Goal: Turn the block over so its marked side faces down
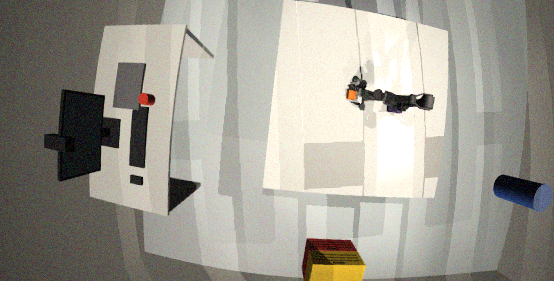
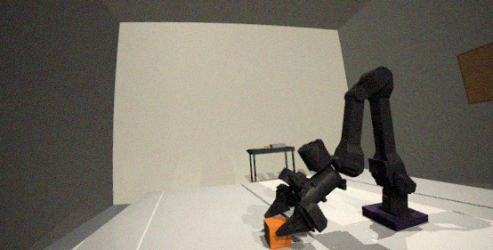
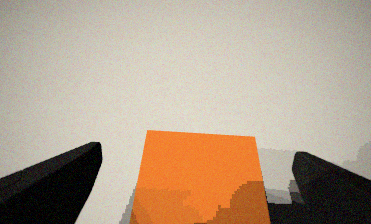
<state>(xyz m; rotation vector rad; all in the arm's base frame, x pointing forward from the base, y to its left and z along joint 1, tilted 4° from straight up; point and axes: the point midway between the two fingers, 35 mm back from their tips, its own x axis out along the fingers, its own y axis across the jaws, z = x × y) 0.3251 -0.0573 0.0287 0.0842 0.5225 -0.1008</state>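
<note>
Now: gripper tip 3 cm above the orange block and 2 cm past it.
</note>
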